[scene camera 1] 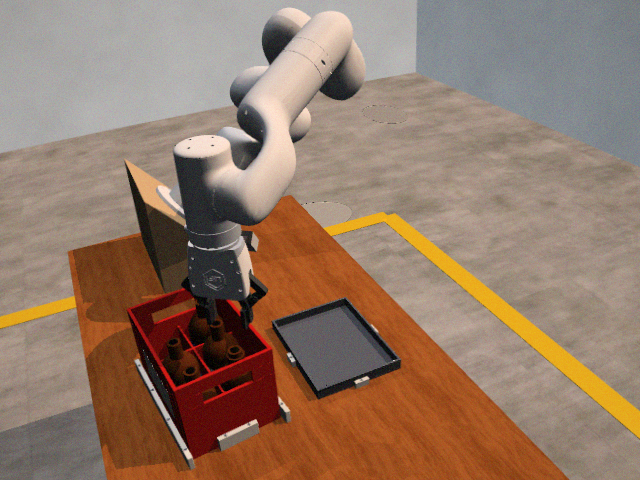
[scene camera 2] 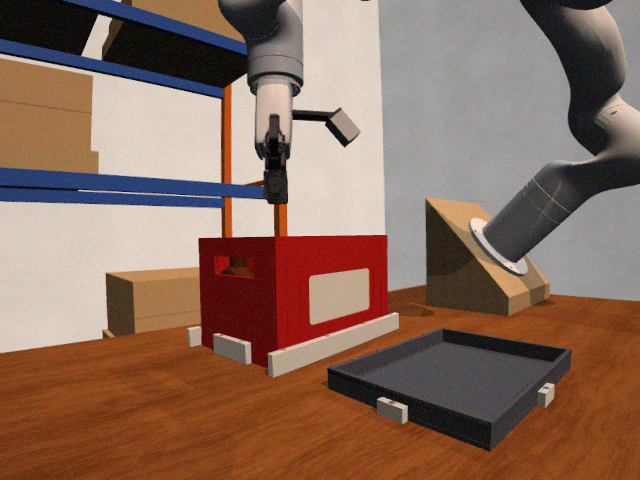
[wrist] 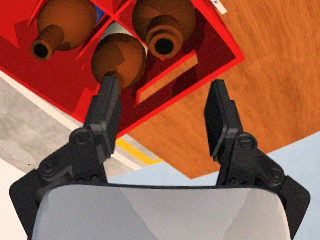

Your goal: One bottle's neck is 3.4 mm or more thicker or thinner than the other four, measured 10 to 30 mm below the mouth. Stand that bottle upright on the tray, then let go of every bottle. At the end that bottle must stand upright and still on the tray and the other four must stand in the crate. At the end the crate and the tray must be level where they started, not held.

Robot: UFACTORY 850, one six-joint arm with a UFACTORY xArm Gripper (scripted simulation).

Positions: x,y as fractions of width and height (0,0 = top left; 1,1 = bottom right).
Labels:
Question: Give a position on a red crate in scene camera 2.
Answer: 0.48,0.60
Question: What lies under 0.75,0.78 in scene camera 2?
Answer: A dark grey tray.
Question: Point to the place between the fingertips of the gripper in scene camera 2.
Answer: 0.43,0.42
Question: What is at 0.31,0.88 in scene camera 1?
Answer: A red crate.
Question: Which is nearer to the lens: the brown bottle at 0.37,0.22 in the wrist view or the red crate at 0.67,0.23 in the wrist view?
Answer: The red crate.

